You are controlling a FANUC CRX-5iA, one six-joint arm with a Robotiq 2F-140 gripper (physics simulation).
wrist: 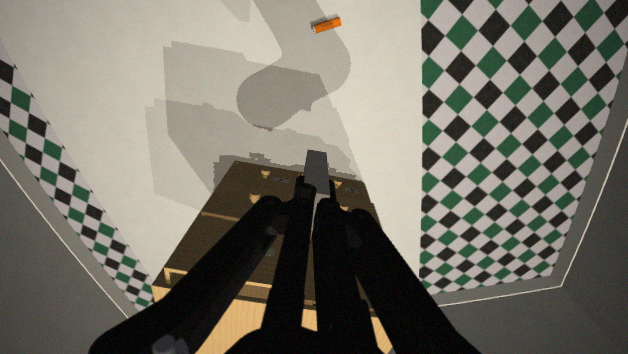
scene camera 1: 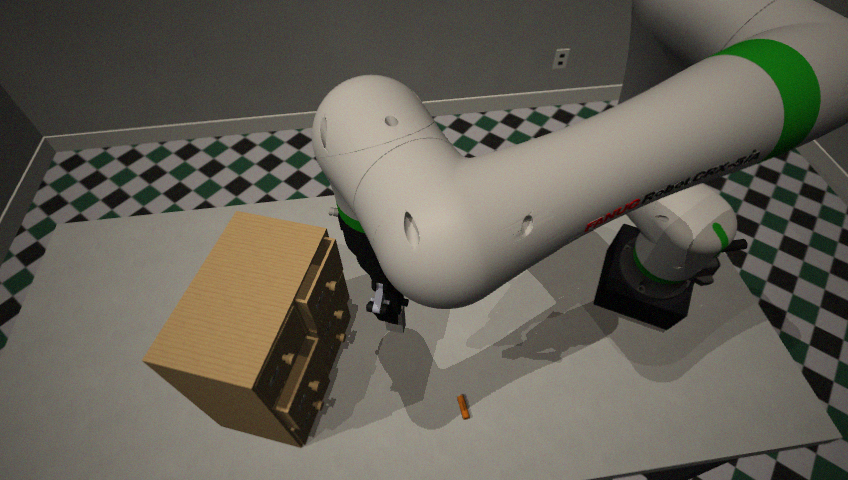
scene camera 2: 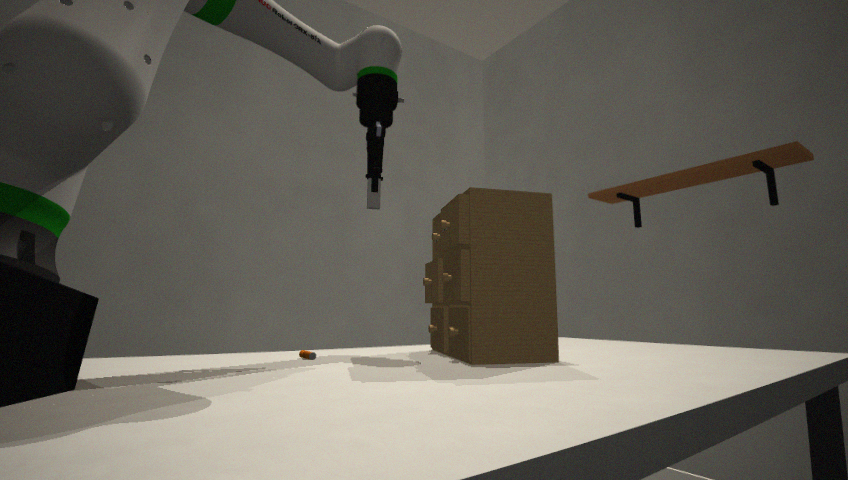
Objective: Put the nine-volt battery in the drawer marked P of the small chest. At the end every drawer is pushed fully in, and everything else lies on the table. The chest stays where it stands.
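Frame: origin at the arm's base, x ahead, y left, z up, level; metres.
Seen in the pictures: gripper, between the fingertips: (wrist: 314, 165) (scene camera 1: 396, 327) (scene camera 2: 373, 208); arm's base, origin of its link: (scene camera 1: 653, 267).
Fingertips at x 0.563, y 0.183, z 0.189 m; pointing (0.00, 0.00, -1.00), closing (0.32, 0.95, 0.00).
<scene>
Offsets run from my fingertips to a thing's middle. Level surfaces: height alone.
The small chest @(dz -0.149, dx +0.242, dy -0.085 m) (scene camera 1: 220, 297) (scene camera 2: 514, 273) (wrist: 230, 197) stands upright on the table, with drawers in two columns. In scene camera 1, the top drawer of the far column @(dz -0.043, dx +0.190, dy -0.142 m) (scene camera 1: 315, 270) and a drawer lower in the near column @(dz -0.152, dx +0.235, dy -0.007 m) (scene camera 1: 297, 377) stand partly out. The drawer marks are too small to read, so I cannot tell which is P. An orange, round-looking battery with a grey end @(dz -0.307, dx -0.119, dy +0.035 m) (scene camera 1: 462, 406) (scene camera 2: 307, 355) (wrist: 327, 25) lies on the table. No nine-volt battery can be made out. My gripper (scene camera 1: 397, 324) (scene camera 2: 373, 201) (wrist: 314, 165) is shut and empty, pointing down in front of the chest, high above the table.
The robot's black base (scene camera 1: 612, 291) (scene camera 2: 35, 339) stands on the table @(dz -0.314 m) (scene camera 1: 714, 404) (scene camera 2: 654, 410), across from the drawer fronts. The arm reaches over the table towards the chest. A wooden shelf (scene camera 2: 702, 174) hangs on the wall beyond the chest.
</scene>
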